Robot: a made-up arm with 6 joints.
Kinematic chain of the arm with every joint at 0, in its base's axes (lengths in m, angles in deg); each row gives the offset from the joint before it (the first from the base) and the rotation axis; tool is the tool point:
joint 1: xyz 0 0 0.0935 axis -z
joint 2: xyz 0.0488 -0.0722 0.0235 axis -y
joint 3: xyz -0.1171 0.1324 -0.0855 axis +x
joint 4: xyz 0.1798 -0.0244 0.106 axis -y
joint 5: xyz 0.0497 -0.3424 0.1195 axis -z
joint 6: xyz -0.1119 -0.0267 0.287 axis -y
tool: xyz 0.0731 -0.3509 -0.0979
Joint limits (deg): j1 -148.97..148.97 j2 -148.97..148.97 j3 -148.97..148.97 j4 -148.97..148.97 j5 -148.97..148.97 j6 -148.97..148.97
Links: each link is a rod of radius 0.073 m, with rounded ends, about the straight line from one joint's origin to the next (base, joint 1, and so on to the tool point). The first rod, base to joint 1, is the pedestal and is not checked.
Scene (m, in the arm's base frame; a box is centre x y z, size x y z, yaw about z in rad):
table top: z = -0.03
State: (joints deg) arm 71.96 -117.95 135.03 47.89 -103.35 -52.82
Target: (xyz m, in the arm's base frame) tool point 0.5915 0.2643 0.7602
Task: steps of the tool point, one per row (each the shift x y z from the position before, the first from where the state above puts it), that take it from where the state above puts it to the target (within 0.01 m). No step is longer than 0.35 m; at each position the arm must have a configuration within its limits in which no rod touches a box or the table.
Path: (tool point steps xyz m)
1: 0.2648 0.0565 0.1142
2: 0.2720 -0.0592 0.1071
3: 0.2299 -0.1699 0.0928
4: 0.1446 -0.2548 0.0721

